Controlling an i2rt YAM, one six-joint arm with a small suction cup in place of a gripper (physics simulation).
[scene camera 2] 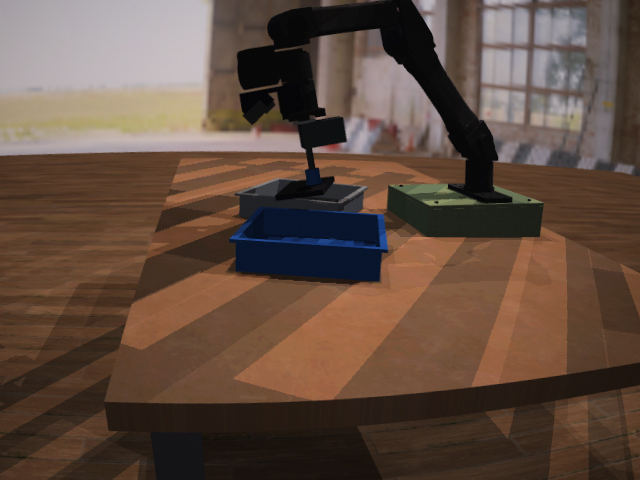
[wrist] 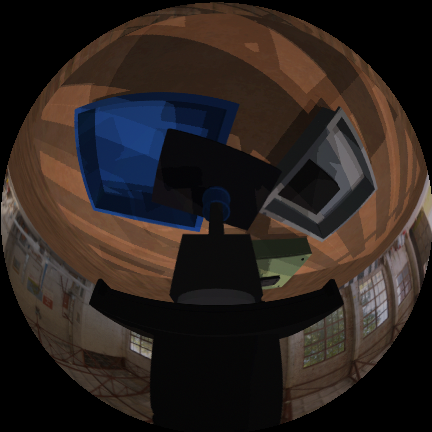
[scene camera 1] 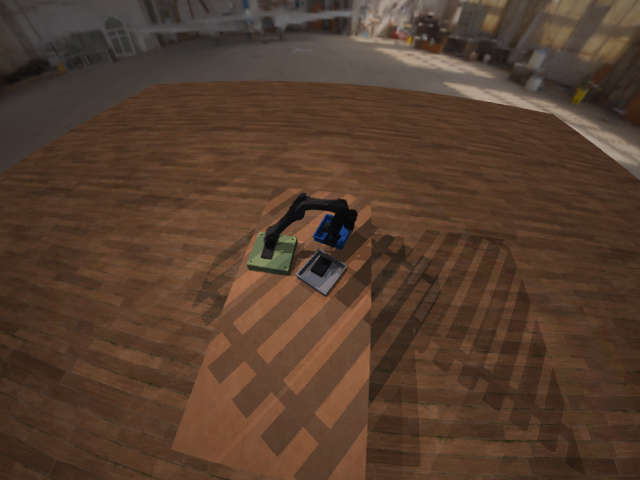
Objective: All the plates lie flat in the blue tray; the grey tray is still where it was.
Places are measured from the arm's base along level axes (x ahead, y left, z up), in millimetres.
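Pixels of known places: end effector, tool point: (scene camera 2: pixel 315 188) (wrist: pixel 215 194) (scene camera 1: pixel 329 238); arm's base, origin of the base link: (scene camera 2: pixel 478 194) (scene camera 1: pixel 270 246).
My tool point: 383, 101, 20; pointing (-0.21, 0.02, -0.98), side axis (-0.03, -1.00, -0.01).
For each thing: its middle in the pictures, then the offset to it from my tool point, as dx, dy, dz. Level surfaces: height alone.
- flat black plate, body centre: (wrist: pixel 212 182) (scene camera 2: pixel 306 187) (scene camera 1: pixel 332 238) +17, +3, +2
- blue tray, body centre: (scene camera 2: pixel 314 240) (wrist: pixel 137 161) (scene camera 1: pixel 334 231) +23, +123, -64
- grey tray, body centre: (wrist: pixel 330 187) (scene camera 2: pixel 304 200) (scene camera 1: pixel 321 271) -23, -222, -64
- stack, body centre: (wrist: pixel 312 189) (scene camera 2: pixel 313 204) (scene camera 1: pixel 321 265) -32, -175, -62
- brown table, its level: dz -89
My suction cup (scene camera 2: pixel 312 177) (wrist: pixel 216 202) is blue and holds a flat black plate (scene camera 2: pixel 289 192) (wrist: pixel 225 162) by its top face, raised above the trays' rims. In the wrist view this plate overlaps the near right part of the blue tray (scene camera 1: pixel 343 241) (scene camera 2: pixel 310 260) (wrist: pixel 125 135) and reaches to the edge of the grey tray (scene camera 1: pixel 325 285) (scene camera 2: pixel 248 207) (wrist: pixel 347 152). Another black plate or stack (scene camera 1: pixel 321 265) (wrist: pixel 310 186) lies in the grey tray; how many plates are there I cannot tell. No plate shows in the visible part of the blue tray; the held plate hides the rest.
A green base block (scene camera 1: pixel 279 258) (scene camera 2: pixel 480 221) (wrist: pixel 287 267) carries the arm, beside both trays. The trays stand apart on the brown table (scene camera 1: pixel 289 361) (scene camera 2: pixel 320 320). The black arm (scene camera 1: pixel 323 203) (scene camera 2: pixel 351 18) arches over from the base, and its wrist hangs above the trays.
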